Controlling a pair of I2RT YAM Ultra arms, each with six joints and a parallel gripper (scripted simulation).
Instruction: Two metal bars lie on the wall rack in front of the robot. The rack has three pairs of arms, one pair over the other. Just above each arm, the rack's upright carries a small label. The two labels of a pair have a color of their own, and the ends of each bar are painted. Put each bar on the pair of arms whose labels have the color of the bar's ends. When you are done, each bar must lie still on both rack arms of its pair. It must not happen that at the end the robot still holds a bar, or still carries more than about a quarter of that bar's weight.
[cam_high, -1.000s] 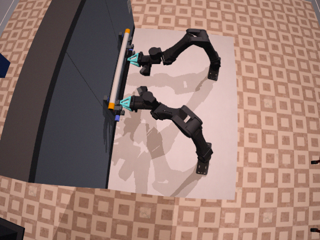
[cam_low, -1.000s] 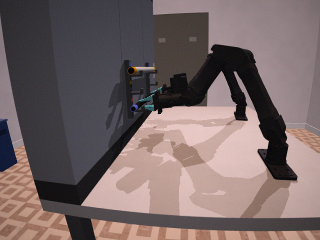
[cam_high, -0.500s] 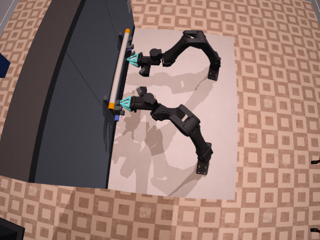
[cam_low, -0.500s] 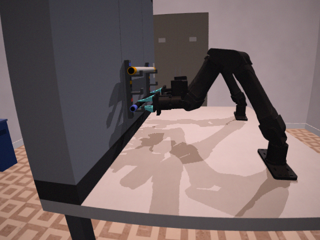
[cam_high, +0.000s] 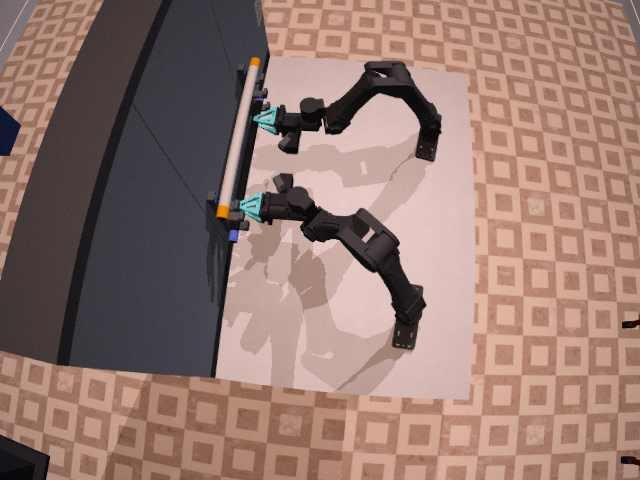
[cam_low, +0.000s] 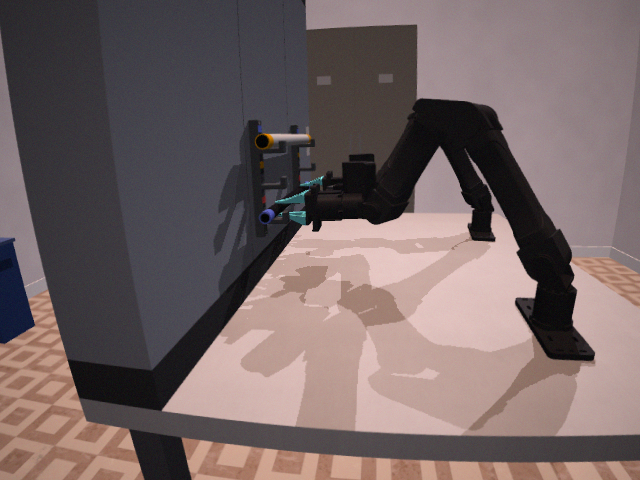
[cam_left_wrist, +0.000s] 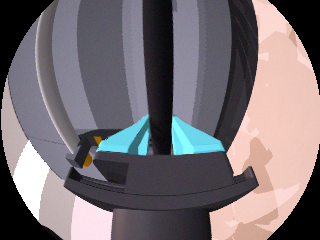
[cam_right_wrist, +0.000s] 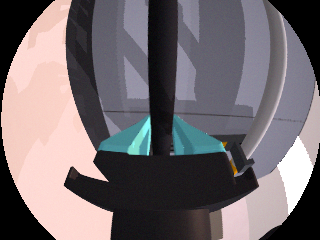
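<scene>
The dark metal bar is 150 mm to the right of my left hand and 20 mm ahead of it. Also, from my left hand: pale metal bar (160 mm to the right, 150 mm above, 20 mm ahead); then tall grey wall panel (270 mm above, 110 mm ahead, 100 mm to the right).
My right gripper is now 10 mm past the pale metal bar, 130 mm to the right of it and 150 mm below it. Round my right hand: dark metal bar: 10 mm behind, 150 mm to the left; then tall grey wall panel: 90 mm ahead, 200 mm to the left, 270 mm above.
</scene>
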